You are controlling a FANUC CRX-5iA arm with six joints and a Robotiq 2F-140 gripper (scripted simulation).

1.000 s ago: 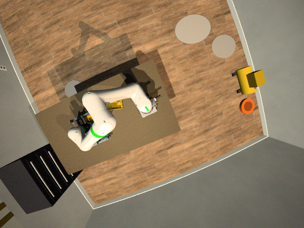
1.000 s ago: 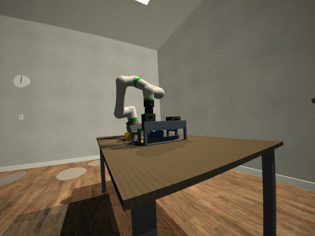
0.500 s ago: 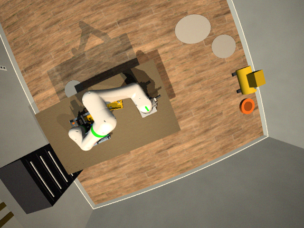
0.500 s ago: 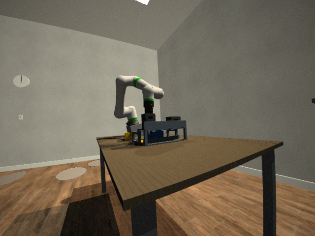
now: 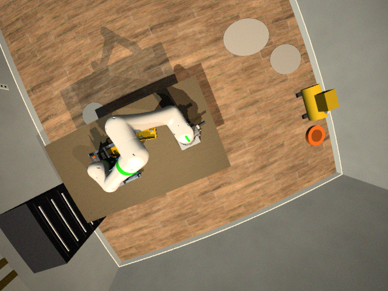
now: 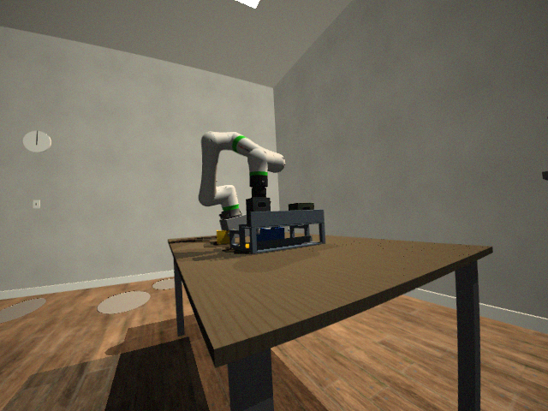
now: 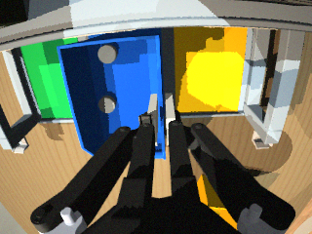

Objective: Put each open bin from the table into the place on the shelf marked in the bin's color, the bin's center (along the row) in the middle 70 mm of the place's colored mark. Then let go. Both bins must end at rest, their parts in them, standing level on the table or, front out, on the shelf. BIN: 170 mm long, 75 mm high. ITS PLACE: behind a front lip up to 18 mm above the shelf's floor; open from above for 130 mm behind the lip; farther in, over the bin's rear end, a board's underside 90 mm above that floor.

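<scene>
My hand is 5 cm to the right of the blue bin and 4 cm above it. The rest, counted from my hand: blue mark (8 cm below, 6 cm ahead, 4 cm to the left); then green mark (15 cm to the left, 8 cm below, 8 cm ahead); then yellow mark (8 cm below, 7 cm to the right, 4 cm ahead).
</scene>
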